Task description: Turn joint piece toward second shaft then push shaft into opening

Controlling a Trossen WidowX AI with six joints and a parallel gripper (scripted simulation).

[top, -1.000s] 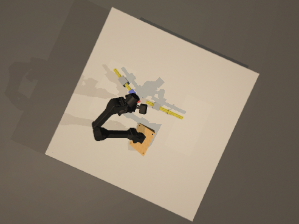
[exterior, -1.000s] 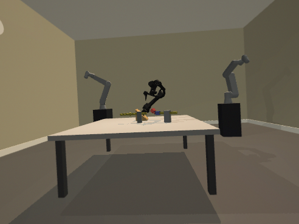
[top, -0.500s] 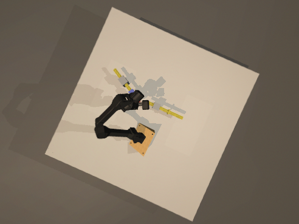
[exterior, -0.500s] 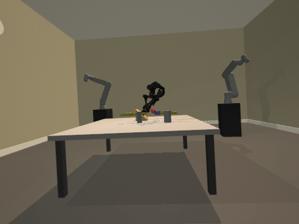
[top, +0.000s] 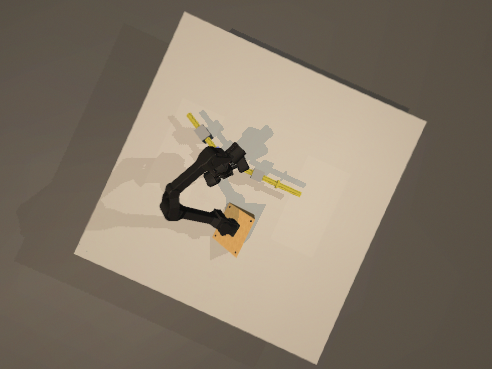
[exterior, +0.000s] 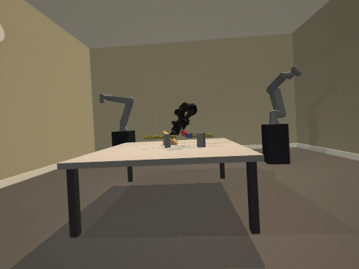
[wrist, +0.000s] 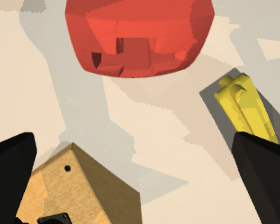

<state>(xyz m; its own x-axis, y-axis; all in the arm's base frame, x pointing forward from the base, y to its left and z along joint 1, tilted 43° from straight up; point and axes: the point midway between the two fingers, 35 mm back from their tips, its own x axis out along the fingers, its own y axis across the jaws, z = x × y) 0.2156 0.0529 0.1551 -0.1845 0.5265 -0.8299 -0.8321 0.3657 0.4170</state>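
Now: the red joint piece 30 mm ahead of my gripper tip, 50 mm to the left of it and 20 mm below it.
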